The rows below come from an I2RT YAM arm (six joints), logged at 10 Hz.
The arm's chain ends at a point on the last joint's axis. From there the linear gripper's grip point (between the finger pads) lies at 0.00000 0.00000 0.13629 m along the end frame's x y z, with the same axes.
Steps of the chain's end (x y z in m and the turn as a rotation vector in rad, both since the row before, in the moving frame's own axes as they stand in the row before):
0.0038 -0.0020 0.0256 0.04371 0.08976 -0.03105
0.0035 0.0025 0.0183 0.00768 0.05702 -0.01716
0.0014 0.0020 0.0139 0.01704 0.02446 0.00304
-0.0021 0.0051 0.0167 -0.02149 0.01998 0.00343
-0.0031 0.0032 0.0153 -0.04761 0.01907 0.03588
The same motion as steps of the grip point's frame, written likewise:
0.0159 -0.0081 0.0249 0.04371 0.08976 -0.03105
0.0113 0.0014 0.0181 0.00768 0.05702 -0.01716
0.0047 -0.0003 0.0138 0.01704 0.02446 0.00304
0.0006 0.0080 0.0166 -0.02149 0.01998 0.00343
-0.0006 0.0097 0.0151 -0.04761 0.01907 0.03588

